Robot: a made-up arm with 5 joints. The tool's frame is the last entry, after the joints. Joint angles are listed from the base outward. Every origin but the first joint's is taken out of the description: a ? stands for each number. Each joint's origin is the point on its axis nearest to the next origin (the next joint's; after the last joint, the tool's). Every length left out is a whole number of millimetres.
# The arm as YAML. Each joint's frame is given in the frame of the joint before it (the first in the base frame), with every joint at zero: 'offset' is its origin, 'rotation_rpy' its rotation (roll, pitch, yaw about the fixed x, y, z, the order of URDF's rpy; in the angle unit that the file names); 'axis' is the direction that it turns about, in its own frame. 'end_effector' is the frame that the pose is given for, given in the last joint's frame.
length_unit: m
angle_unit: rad
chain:
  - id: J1
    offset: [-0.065, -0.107, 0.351]
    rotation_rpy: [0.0, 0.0, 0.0]
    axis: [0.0, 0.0, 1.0]
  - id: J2
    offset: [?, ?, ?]
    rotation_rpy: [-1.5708, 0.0, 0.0]
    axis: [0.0, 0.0, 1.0]
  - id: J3
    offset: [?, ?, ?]
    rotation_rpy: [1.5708, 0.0, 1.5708]
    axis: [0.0, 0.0, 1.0]
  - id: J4
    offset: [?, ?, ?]
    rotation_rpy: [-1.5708, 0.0, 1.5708]
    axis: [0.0, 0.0, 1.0]
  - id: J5
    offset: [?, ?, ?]
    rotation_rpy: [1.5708, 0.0, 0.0]
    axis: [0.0, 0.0, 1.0]
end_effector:
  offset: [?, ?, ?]
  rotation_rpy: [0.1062, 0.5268, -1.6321]
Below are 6 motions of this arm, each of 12 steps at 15 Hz.
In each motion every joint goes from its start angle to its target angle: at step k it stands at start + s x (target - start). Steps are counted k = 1, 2, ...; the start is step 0. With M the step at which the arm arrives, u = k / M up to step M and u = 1 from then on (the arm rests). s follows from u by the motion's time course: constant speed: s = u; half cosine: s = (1 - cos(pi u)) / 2; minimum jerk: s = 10 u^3 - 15 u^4 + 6 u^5.
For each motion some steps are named. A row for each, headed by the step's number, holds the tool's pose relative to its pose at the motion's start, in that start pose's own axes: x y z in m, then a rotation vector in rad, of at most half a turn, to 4 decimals.
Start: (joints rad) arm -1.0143 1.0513 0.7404 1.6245 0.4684
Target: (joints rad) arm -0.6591 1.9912 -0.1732 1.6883 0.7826
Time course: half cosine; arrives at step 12
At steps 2, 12:
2: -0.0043 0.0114 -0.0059 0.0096 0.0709 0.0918
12: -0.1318 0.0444 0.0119 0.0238 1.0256 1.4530

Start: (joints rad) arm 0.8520 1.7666 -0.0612 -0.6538 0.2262
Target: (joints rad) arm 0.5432 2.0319 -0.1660 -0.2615 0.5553
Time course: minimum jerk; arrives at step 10
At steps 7, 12:
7: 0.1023 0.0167 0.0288 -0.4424 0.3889 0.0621
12: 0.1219 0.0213 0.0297 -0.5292 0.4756 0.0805

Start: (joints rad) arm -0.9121 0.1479 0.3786 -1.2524 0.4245
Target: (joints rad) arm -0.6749 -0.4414 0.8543 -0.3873 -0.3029
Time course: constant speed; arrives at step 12
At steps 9, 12:
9: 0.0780 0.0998 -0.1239 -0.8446 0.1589 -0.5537
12: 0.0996 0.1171 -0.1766 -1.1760 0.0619 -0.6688

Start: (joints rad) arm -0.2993 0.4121 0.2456 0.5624 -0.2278
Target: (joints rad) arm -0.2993 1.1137 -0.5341 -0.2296 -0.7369
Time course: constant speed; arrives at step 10
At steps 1, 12:
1: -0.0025 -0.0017 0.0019 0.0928 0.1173 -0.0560
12: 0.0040 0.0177 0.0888 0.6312 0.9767 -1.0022

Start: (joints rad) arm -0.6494 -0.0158 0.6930 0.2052 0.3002
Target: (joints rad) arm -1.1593 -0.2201 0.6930 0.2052 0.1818
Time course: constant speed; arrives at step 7
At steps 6, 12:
6: -0.0608 -0.0362 -0.1460 0.2420 -0.4392 -0.0764
12: -0.0654 -0.0388 -0.1738 0.2899 -0.5088 -0.0924

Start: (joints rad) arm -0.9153 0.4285 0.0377 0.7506 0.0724
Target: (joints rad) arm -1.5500 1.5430 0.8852 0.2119 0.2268
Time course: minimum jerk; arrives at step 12
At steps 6, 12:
6: 0.2460 0.0666 0.0105 0.1156 0.1181 1.0646
12: 0.3572 0.3070 0.0058 0.2569 0.2823 2.1723

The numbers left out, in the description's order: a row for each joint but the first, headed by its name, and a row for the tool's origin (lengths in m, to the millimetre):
J2: 0.075 0.002 0.0
J3: 0.226 0.025 0.0
J4: -0.033 -0.272 0.0
J5: 0.081 -0.03 0.0
tool: -0.022 -0.001 0.0

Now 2 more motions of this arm.
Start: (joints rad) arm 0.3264 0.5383 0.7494 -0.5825 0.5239
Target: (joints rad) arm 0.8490 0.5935 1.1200 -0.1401 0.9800
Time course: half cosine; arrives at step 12
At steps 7, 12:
7: 0.1213 0.0220 0.0280 -0.3065 0.4503 0.0434
12: 0.1888 0.0144 0.0277 -0.4074 0.7442 0.1187

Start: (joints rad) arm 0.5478 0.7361 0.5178 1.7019 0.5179
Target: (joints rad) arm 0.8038 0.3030 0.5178 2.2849 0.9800
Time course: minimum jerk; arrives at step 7
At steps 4, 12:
4: -0.0696 -0.0344 -0.0086 -0.4448 0.4558 -0.1387
12: -0.1166 -0.0575 -0.0060 -0.6461 0.7900 -0.1972

